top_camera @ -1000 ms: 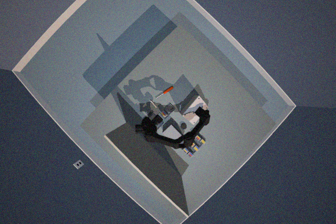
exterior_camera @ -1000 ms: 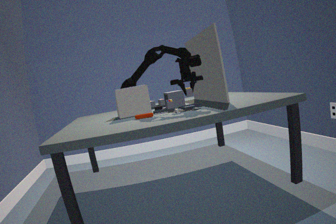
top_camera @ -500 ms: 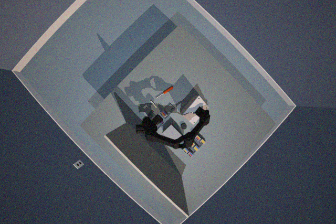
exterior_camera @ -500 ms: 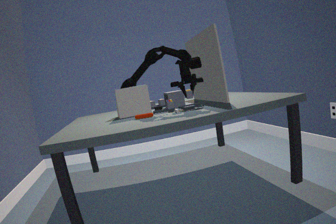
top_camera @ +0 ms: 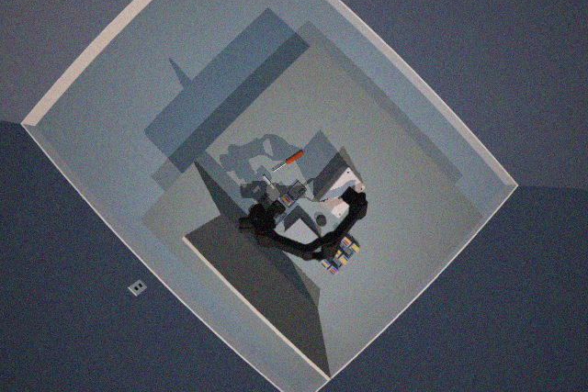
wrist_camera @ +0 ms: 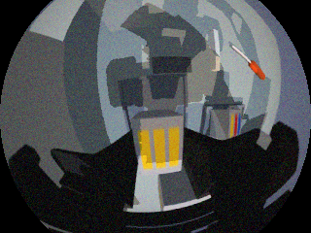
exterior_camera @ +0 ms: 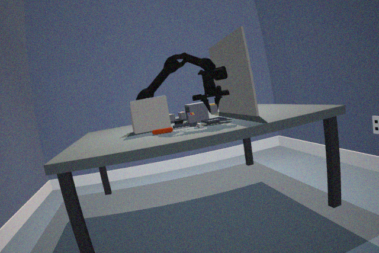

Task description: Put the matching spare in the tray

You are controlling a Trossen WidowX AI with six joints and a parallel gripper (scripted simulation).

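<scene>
Right now my gripper tip is 10 mm past the flat dark tray, 10 mm to the right of it and 40 mm above it. The rest, counted from my gripper tip: tall grey panel (200 mm ahead, 160 mm to the left, 180 mm above); grey mounted unit (30 mm behind, 200 mm to the left); small white stick (120 mm behind, 100 mm to the right, 40 mm below).
</scene>
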